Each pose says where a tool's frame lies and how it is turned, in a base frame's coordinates. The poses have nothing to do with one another.
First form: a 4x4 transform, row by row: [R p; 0 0 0 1], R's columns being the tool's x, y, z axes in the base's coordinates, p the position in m. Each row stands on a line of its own.
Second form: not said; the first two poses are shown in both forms.
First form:
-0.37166 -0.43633 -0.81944 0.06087
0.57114 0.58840 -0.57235 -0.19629
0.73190 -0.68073 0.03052 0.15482
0 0 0 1
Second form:
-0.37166 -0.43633 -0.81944 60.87
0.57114 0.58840 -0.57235 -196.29
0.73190 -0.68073 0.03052 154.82
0 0 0 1

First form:
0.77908 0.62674 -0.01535 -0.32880
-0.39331 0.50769 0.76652 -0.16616
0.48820 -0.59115 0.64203 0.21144
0 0 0 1
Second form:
0.77908 0.62674 -0.01535 -328.80
-0.39331 0.50769 0.76652 -166.16
0.48820 -0.59115 0.64203 211.44
0 0 0 1

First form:
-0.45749 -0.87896 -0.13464 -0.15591
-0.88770 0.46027 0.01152 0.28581
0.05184 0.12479 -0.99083 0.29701
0 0 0 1
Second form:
-0.45749 -0.87896 -0.13464 -155.91
-0.88770 0.46027 0.01152 285.81
0.05184 0.12479 -0.99083 297.01
0 0 0 1

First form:
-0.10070 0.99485 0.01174 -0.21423
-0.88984 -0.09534 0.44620 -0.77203
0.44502 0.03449 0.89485 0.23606
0 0 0 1
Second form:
-0.10070 0.99485 0.01174 -214.23
-0.88984 -0.09534 0.44620 -772.03
0.44502 0.03449 0.89485 236.06
0 0 0 1

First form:
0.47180 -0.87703 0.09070 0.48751
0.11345 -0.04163 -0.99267 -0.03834
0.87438 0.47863 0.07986 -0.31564
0 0 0 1
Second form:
0.47180 -0.87703 0.09070 487.51
0.11345 -0.04163 -0.99267 -38.34
0.87438 0.47863 0.07986 -315.64
0 0 0 1

